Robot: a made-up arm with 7 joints. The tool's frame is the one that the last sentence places.
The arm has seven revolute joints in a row. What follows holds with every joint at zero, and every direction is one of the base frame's. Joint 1 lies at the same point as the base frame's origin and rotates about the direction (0.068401, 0.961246, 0.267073). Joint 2 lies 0.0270 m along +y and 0.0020 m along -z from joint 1 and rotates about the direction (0.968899, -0.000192, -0.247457). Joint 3 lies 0.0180 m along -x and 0.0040 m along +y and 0.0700 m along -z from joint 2 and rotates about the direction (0.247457, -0.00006, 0.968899). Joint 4 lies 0.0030 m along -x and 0.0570 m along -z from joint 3 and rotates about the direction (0.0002, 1, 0.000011). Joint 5 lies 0.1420 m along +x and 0.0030 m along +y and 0.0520 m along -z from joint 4 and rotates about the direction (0.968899, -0.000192, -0.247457). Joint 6 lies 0.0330 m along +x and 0.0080 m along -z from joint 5 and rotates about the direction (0.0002, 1, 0.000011). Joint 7 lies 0.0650 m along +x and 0.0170 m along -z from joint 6 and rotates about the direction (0.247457, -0.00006, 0.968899). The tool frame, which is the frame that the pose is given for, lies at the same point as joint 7; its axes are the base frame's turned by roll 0.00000, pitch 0.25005 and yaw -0.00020 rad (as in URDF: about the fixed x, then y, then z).
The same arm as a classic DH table. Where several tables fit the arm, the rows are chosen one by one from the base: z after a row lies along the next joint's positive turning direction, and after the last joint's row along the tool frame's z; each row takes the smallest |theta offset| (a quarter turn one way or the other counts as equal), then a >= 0, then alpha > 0; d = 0 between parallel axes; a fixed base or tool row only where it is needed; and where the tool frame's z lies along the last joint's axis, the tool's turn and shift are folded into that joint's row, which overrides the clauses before.
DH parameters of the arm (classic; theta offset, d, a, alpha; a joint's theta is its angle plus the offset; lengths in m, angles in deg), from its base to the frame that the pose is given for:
base (fixed): -4.07 0 0 -74.51
joint 1: -75.12 0.0254 -0.0093 -90
joint 2: 74 0.0004 -0.004 90
joint 3: 90 -0.1282 0.0112 -90
joint 4: 90 0.003 0.0152 90
joint 5: 0 0.1844 -0.0004 -90
joint 6: -90 0 0.0672 90
joint 7: 0 -0.0004 0 0

